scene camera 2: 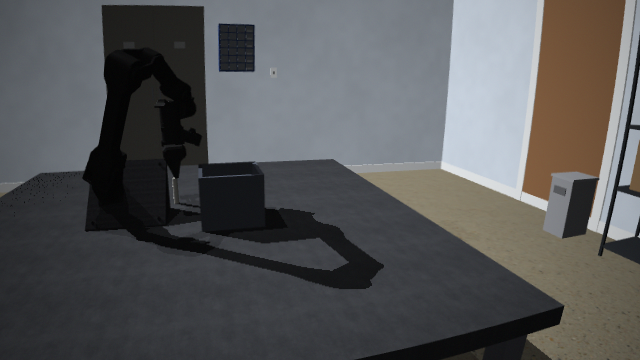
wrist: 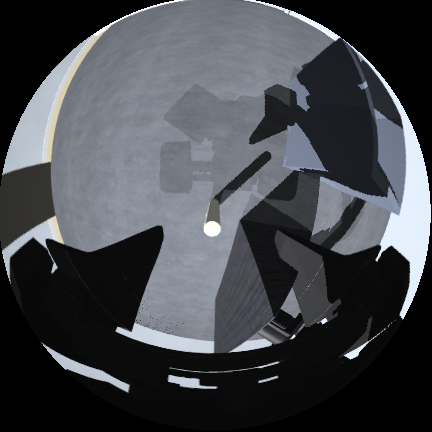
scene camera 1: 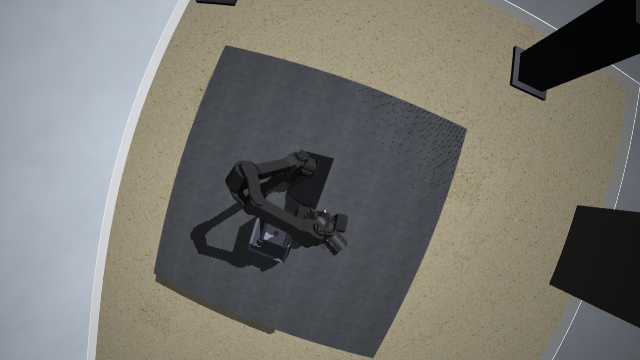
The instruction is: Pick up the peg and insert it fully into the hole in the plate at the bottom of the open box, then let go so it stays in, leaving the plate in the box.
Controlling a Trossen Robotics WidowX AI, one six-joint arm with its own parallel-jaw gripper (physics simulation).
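Pixels of known places: gripper, between the fingertips: (scene camera 2: pixel 175 174) (wrist: pixel 220 233); arm's base, origin of its link: (scene camera 2: pixel 110 193) (wrist: pixel 260 316) (scene camera 1: pixel 311 167).
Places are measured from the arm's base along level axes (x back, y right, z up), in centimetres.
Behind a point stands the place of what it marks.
Observation:
A pale, slim peg (scene camera 2: pixel 175 192) @[y -9.4, x -17.2, z -4.0 cm] (wrist: pixel 213 214) @[y -10.0, x -18.1, z -1.2 cm] stands upright on the table between the arm's base and the open box. The dark grey box (scene camera 2: pixel 232 204) @[y 15.8, x -30.7, z -1.0 cm] (wrist: pixel 332 115) @[y -0.3, x -29.4, z 1.8 cm] (scene camera 1: pixel 254 233) @[y 15.0, x -31.5, z 6.1 cm] stands on the table with its top open. Its inside is mostly in shade; the plate (scene camera 1: pixel 270 234) @[y 10.1, x -32.7, z -1.8 cm] shows dimly at the bottom with light patches, and its hole cannot be made out. My gripper (scene camera 2: pixel 175 176) @[y -9.3, x -17.7, z 1.8 cm] (wrist: pixel 220 233) @[y -9.3, x -17.7, z 1.8 cm] points down, open and empty, with its fingertips at about the height of the peg's top. In the wrist view the peg's round top appears between the two spread fingers.
The dark ribbed base block (scene camera 1: pixel 322 181) @[y -5.8, x -4.4, z 6.1 cm] (scene camera 2: pixel 145 195) @[y 1.7, x -9.3, z -0.9 cm] (wrist: pixel 234 287) @[y -6.6, x -9.3, z 0.0 cm] of the arm stands close beside the peg, on the side away from the box. The dark table (scene camera 1: pixel 320 305) @[y -20.7, x -64.0, z -7.6 cm] (scene camera 2: pixel 300 320) @[y 57.3, x -34.3, z -7.6 cm] carries the arm's shadow. A grey bin (scene camera 2: pixel 571 205) stands on the floor.

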